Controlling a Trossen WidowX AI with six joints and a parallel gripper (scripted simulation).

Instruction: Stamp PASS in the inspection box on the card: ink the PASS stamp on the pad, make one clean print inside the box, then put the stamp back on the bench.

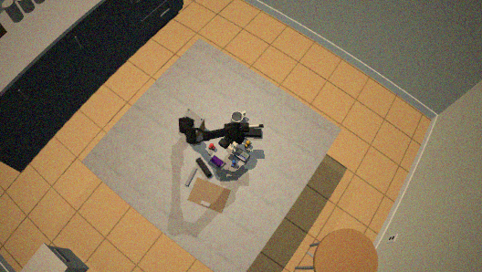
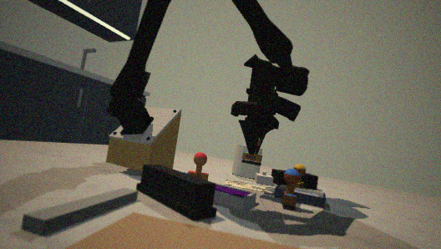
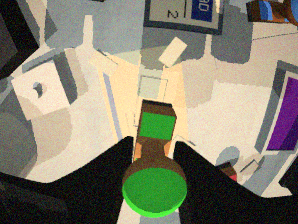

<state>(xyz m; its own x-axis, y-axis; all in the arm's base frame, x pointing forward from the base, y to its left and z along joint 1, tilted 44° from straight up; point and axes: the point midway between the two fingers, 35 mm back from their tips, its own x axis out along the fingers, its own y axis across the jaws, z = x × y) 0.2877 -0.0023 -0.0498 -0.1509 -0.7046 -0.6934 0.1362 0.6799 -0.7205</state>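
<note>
Now: gripper tip 70 mm above the cream card. Also, from my gripper tip: red stamp (90 mm behind, 80 mm to the right, 50 mm below); then green-knobbed stamp (right at my gripper tip); then yellow stamp (100 mm ahead, 50 mm to the left, 50 mm below).
</note>
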